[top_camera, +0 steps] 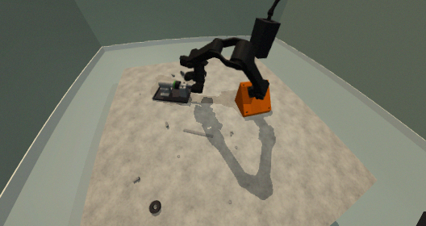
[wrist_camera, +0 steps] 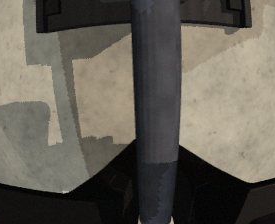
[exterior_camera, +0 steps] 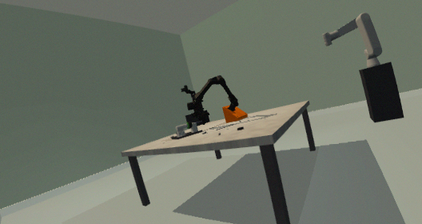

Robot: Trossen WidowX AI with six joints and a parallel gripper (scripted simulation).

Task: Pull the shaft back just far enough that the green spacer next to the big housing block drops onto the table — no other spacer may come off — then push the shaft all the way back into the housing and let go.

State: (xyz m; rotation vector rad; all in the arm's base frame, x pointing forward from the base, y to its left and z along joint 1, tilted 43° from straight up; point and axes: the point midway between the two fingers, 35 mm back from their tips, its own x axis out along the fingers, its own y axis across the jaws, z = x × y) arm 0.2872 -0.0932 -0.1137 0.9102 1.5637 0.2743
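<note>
My gripper tip is 7 cm short of the dark grey shaft, 3 cm to the left of it and 3 cm below it. The rest, counted from my gripper tip: green spacer: 14 cm ahead, 6 cm to the right, 3 cm above.
</note>
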